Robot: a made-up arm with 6 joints. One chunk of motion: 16 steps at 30 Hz.
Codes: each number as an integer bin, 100 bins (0 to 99) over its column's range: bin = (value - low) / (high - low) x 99, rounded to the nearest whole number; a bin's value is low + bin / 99 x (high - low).
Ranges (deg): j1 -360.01..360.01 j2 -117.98..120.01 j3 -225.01..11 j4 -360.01..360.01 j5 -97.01..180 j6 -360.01..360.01
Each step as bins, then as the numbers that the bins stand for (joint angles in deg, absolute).
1 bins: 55 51 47 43 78 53
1 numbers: 40.00 4.62 -112.96 -47.27 121.24 25.46
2 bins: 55 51 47 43 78 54
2 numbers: 40.00 4.62 -112.96 -47.27 121.24 32.73
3 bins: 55 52 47 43 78 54
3 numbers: 40.00 7.02 -112.96 -47.27 121.24 32.73
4 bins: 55 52 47 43 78 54
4 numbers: 40.00 7.02 -112.96 -47.27 121.24 32.73
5 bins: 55 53 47 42 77 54
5 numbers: 40.00 9.43 -112.96 -54.55 118.44 32.73
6 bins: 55 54 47 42 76 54
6 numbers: 40.00 11.83 -112.96 -54.55 115.64 32.73
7 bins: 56 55 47 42 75 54
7 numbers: 47.27 14.24 -112.96 -54.55 112.85 32.73
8 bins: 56 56 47 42 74 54
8 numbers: 47.27 16.64 -112.96 -54.55 110.05 32.73
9 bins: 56 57 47 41 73 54
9 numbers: 47.27 19.04 -112.96 -61.82 107.25 32.73
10 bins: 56 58 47 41 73 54
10 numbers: 47.27 21.45 -112.96 -61.82 107.25 32.73
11 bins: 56 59 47 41 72 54
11 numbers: 47.27 23.85 -112.96 -61.82 104.45 32.73
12 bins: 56 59 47 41 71 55
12 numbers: 47.27 23.85 -112.96 -61.82 101.65 40.00
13 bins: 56 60 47 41 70 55
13 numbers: 47.27 26.26 -112.96 -61.82 98.86 40.00
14 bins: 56 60 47 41 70 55
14 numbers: 47.27 26.26 -112.96 -61.82 98.86 40.00
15 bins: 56 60 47 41 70 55
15 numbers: 47.27 26.26 -112.96 -61.82 98.86 40.00
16 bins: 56 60 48 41 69 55
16 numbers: 47.27 26.26 -110.58 -61.82 96.06 40.00
